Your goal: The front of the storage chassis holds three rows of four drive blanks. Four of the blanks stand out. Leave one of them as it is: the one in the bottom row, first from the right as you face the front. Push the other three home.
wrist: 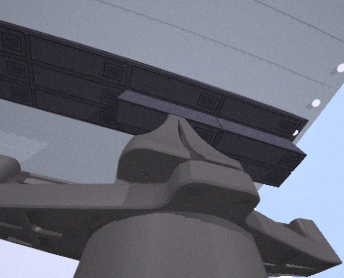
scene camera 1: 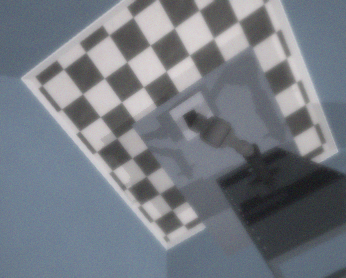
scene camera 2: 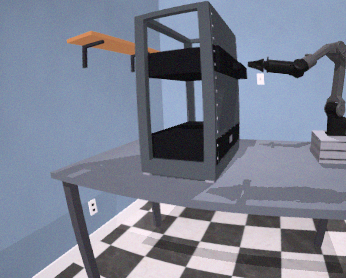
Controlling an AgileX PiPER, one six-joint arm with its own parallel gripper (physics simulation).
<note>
In view: the gripper (wrist: 173,126) and a rack (scene camera 2: 214,141).
The rack is seen too in the wrist view (wrist: 250,86).
</note>
